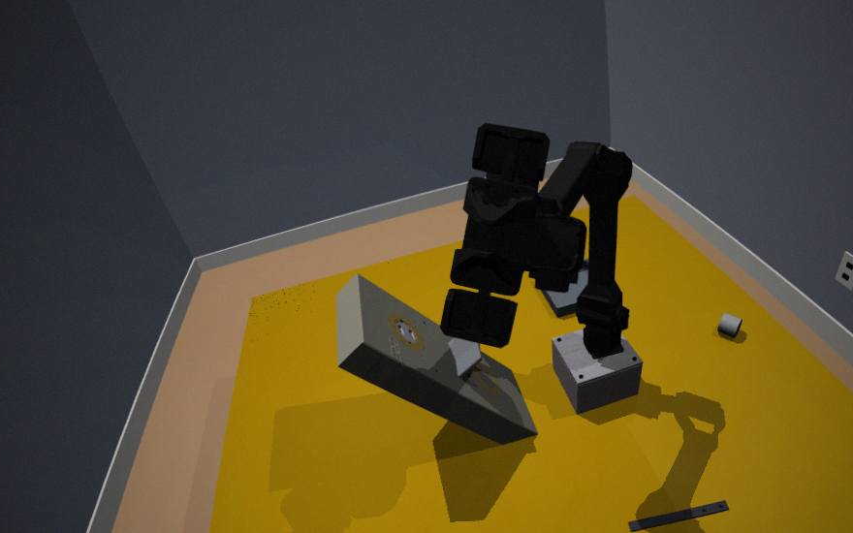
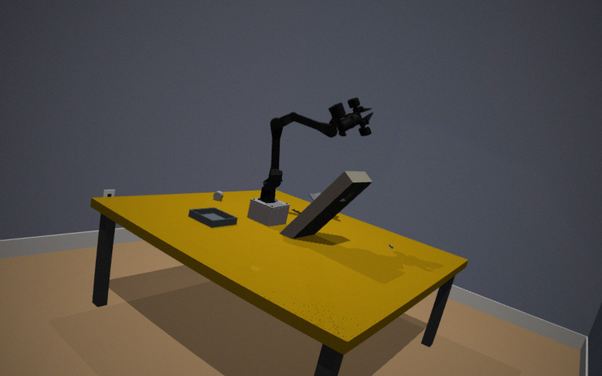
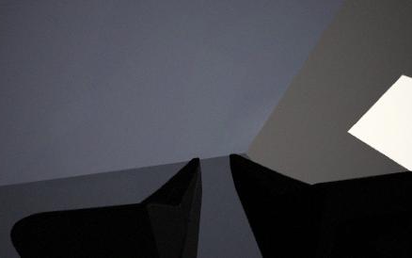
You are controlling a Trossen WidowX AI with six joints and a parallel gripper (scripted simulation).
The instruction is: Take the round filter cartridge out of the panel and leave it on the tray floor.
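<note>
Right now my gripper tip is 13 cm short of the round grey filter cartridge, 31 cm to the left of it and 36 cm above it. From my gripper tip the other things lie so: dark tray: 27 cm behind, 63 cm to the right, 61 cm below; then beige service panel: 9 cm ahead, 32 cm to the right, 43 cm below.
</note>
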